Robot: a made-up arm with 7 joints.
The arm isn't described. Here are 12 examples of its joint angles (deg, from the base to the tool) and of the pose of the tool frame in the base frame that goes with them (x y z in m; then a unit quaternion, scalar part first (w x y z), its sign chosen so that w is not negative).
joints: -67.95 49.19 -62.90 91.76 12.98 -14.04 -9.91
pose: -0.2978 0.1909 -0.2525 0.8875 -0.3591 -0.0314 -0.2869
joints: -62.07 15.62 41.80 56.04 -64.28 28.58 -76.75
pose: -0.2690 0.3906 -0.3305 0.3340 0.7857 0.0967 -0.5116
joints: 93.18 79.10 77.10 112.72 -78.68 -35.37 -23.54
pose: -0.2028 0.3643 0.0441 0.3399 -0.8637 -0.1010 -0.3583
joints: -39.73 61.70 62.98 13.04 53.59 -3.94 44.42
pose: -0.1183 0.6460 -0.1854 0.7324 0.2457 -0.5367 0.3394
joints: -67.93 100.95 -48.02 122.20 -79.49 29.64 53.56
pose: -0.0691 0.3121 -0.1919 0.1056 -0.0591 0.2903 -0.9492
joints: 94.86 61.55 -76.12 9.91 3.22 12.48 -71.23
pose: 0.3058 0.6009 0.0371 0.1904 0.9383 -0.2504 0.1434
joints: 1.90 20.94 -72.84 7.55 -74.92 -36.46 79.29
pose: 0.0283 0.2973 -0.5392 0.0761 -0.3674 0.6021 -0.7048
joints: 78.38 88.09 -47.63 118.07 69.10 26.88 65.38
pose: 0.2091 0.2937 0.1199 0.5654 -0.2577 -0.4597 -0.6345
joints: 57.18 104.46 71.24 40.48 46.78 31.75 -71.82
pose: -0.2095 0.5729 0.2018 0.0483 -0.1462 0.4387 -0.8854
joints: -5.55 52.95 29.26 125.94 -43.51 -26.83 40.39
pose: 0.1886 0.3038 -0.0189 0.2360 0.4929 -0.4104 -0.7300
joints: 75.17 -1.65 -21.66 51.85 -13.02 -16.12 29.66
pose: 0.4973 0.0355 0.0713 0.2988 0.0136 -0.8262 -0.4774
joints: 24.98 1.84 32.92 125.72 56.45 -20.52 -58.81
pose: 0.2243 0.2497 -0.0483 0.0600 -0.1820 -0.6671 0.7199
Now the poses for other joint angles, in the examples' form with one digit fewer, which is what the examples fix.
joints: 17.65 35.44 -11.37 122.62 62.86 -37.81 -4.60
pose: 0.257 0.180 -0.077 0.182 -0.362 -0.910 0.088
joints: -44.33 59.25 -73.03 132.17 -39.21 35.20 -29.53
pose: -0.115 0.132 -0.201 0.656 -0.010 -0.420 -0.627
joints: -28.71 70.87 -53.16 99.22 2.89 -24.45 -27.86
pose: 0.003 0.299 -0.326 0.735 -0.056 -0.489 -0.467
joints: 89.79 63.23 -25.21 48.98 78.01 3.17 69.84
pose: 0.292 0.512 0.182 0.246 -0.230 -0.889 -0.311
